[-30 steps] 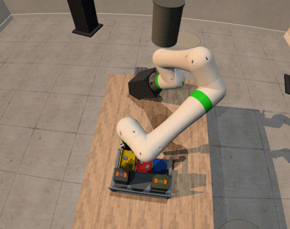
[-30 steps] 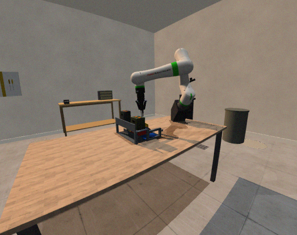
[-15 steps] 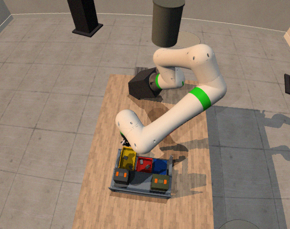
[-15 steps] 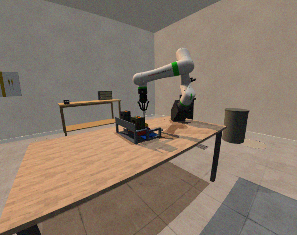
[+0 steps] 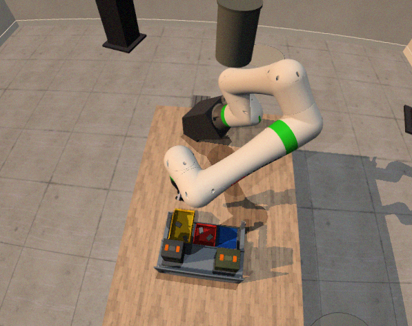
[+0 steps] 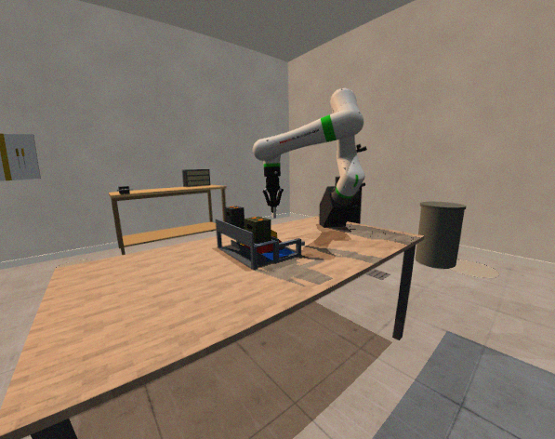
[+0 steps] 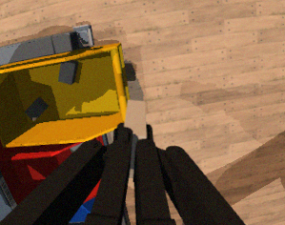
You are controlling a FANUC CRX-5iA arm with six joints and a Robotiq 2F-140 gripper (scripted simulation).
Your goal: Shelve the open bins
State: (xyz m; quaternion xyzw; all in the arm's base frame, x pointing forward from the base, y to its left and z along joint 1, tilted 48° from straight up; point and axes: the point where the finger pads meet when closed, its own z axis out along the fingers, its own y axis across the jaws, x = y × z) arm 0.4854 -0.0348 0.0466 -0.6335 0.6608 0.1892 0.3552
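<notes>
Now: the yellow bin 10 cm ahead of my hand, 2 cm to the left of it and 12 cm below it. The rest, counted from my hand: red bin: 12 cm ahead, 15 cm to the left, 12 cm below; then red mark: 12 cm ahead, 15 cm to the left, 16 cm below; then yellow mark: 15 cm ahead, 4 cm to the left, 16 cm below.
</notes>
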